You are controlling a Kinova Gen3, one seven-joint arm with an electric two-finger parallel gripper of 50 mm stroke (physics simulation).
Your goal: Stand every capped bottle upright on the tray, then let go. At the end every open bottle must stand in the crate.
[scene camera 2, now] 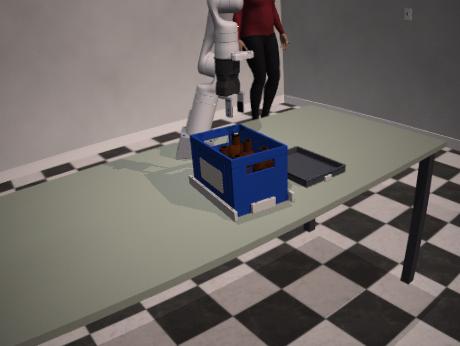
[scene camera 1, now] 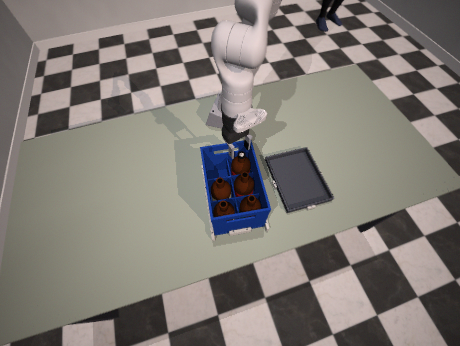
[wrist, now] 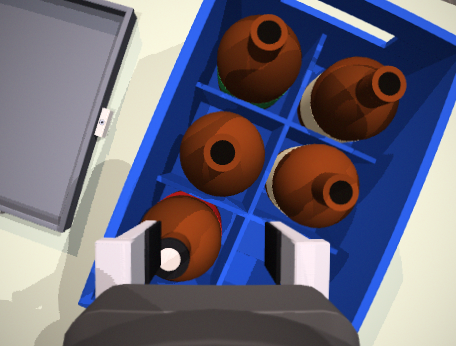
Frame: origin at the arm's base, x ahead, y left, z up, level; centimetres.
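Where they show: gripper, fingertip midpoint: (scene camera 2: 235, 114) (scene camera 1: 239, 151) (wrist: 213, 243).
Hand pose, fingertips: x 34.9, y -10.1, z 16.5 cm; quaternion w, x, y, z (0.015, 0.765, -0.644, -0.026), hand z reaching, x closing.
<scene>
After its pixels a point has its place.
The blue crate (scene camera 1: 241, 223) {x 52.3, y -16.5, z 1.1 cm} (scene camera 2: 260, 186) {x 52.1, y -17.3, z -0.1 cm} (wrist: 162, 105) {x 41.8, y -5.4, z 10.1 cm} holds several brown bottles. The capped bottle (scene camera 1: 241, 165) {x 33.5, y -8.2, z 4.9 cm} (scene camera 2: 235, 144) {x 32.3, y -8.5, z 5.6 cm} (wrist: 197, 240) {x 32.4, y -9.1, z 5.1 cm}, with a black-and-white cap, stands in a corner compartment on the tray side, nearest the robot base. Several open bottles (scene camera 1: 221, 189) {x 39.8, y -18.6, z 5.3 cm} (scene camera 2: 247, 145) {x 40.4, y -10.7, z 7.7 cm} (wrist: 260, 67) {x 46.6, y -11.5, z 5.3 cm} stand in other compartments; the compartment beside the capped bottle is empty. My gripper (scene camera 1: 239, 147) {x 34.9, y -10.1, z 16.5 cm} (scene camera 2: 235, 106) {x 34.9, y -10.1, z 16.5 cm} (wrist: 213, 243) {x 34.9, y -10.1, z 16.5 cm} is open and empty above that end of the crate. In the wrist view its left finger partly overlaps the cap. The dark grey tray (scene camera 1: 300, 180) {x 43.1, y 14.4, z -6.9 cm} (scene camera 2: 316, 167) {x 46.3, y 16.6, z -6.9 cm} (wrist: 50, 110) {x 41.0, y 10.1, z -6.9 cm} is empty.
The crate and tray lie side by side on the green table (scene camera 1: 110, 210) {x 25.5, y -60.1, z -7.4 cm} (scene camera 2: 120, 240) {x 36.7, y -55.8, z -7.4 cm}, with a narrow gap between them. White brackets (scene camera 1: 240, 231) {x 53.3, y -17.2, z -4.5 cm} (scene camera 2: 263, 205) {x 53.3, y -17.5, z -5.8 cm} border the crate. A person (scene camera 1: 327, 17) (scene camera 2: 259, 60) stands on the floor behind the table.
</scene>
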